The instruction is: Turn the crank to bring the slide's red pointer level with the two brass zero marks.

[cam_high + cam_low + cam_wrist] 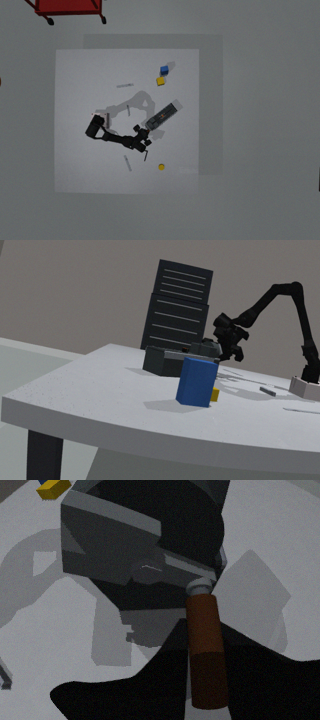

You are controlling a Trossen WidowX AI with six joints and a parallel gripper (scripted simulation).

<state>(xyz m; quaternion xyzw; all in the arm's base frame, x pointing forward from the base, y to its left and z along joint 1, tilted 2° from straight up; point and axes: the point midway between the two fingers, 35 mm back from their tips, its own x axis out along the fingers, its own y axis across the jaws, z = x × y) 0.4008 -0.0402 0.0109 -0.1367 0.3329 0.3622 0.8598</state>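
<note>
The brown crank handle is 30 mm above my gripper tip, 10 mm to the right of it and 10 mm behind it. From my gripper tip the other things lie so: red pointer (140 mm to the left, 100 mm ahead, 30 mm above); then black hex key (210 mm to the right, 40 mm below); then yellow block (440 mm to the left, 40 mm ahead, 30 mm below).
</note>
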